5 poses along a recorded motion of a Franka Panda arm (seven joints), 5.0 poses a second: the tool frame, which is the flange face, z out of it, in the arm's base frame.
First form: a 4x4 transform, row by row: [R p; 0 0 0 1], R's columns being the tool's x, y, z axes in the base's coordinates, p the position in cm. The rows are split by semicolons.
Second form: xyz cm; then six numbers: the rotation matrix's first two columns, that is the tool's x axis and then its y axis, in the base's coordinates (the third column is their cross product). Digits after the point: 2 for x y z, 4 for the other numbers.
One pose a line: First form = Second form
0.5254, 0.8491, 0.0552, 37.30; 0.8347, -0.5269, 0.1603, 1.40; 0.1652, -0.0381, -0.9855, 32.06; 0, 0, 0, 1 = 37.30, 1.40, 32.06, 0.5254, 0.8347, 0.1652, 0.8491, -0.5269, -0.0381
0.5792, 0.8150, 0.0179, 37.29; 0.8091, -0.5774, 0.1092, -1.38; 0.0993, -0.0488, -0.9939, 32.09; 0, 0, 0, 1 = 37.29, -1.38, 32.09, 0.5792, 0.8091, 0.0993, 0.8150, -0.5774, -0.0488
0.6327, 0.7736, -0.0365, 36.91; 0.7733, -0.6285, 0.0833, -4.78; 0.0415, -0.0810, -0.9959, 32.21; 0, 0, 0, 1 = 36.91, -4.78, 32.21, 0.6327, 0.7733, 0.0415, 0.7736, -0.6285, -0.0810
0.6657, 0.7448, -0.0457, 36.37; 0.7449, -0.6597, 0.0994, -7.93; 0.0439, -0.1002, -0.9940, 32.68; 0, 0, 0, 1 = 36.37, -7.93, 32.68, 0.6657, 0.7449, 0.0439, 0.7448, -0.6597, -0.1002
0.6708, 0.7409, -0.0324, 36.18; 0.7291, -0.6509, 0.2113, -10.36; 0.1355, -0.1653, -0.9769, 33.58; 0, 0, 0, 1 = 36.18, -10.36, 33.58, 0.6708, 0.7291, 0.1355, 0.7409, -0.6509, -0.1653
